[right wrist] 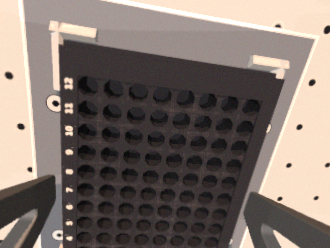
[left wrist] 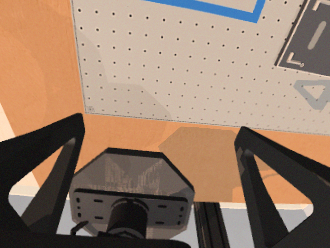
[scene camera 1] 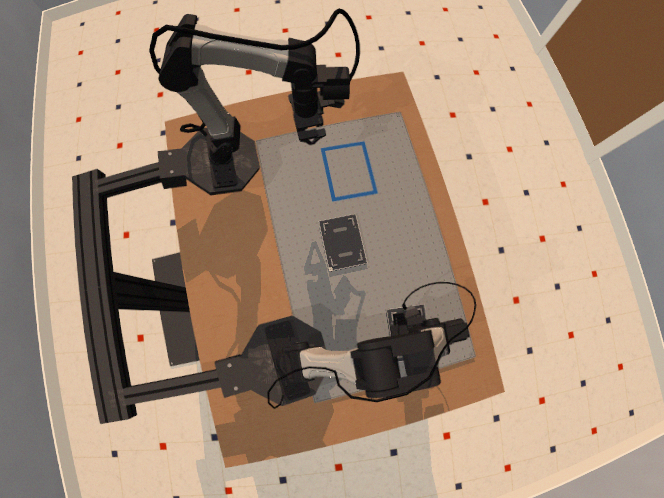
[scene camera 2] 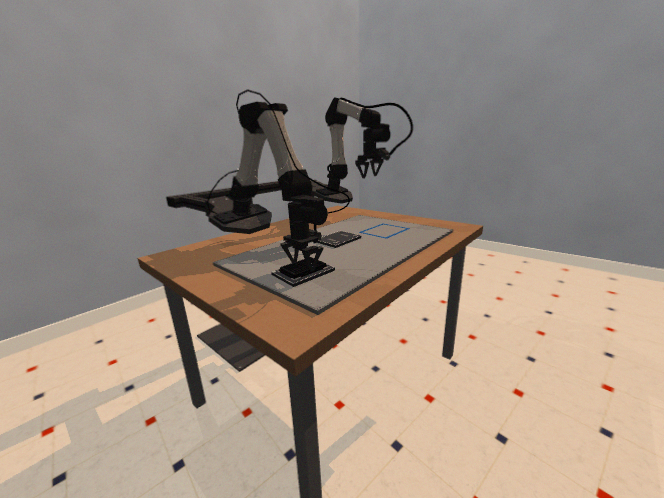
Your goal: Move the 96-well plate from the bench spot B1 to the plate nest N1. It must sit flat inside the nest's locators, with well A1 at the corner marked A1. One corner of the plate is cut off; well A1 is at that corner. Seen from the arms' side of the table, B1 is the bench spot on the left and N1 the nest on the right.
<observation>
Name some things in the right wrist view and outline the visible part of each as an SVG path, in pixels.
My right gripper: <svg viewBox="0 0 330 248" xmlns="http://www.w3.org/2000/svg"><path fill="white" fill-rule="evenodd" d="M249 193L243 214L254 248L282 248L274 234L274 230L299 248L330 248L330 225L257 192ZM54 175L45 175L0 190L0 230L18 219L0 243L0 248L34 247L56 200L56 181Z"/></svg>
A black 96-well plate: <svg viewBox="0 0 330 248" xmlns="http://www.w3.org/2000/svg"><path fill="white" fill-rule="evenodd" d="M63 39L63 45L58 44L63 248L228 248L285 79L276 78L277 73Z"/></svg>
</observation>
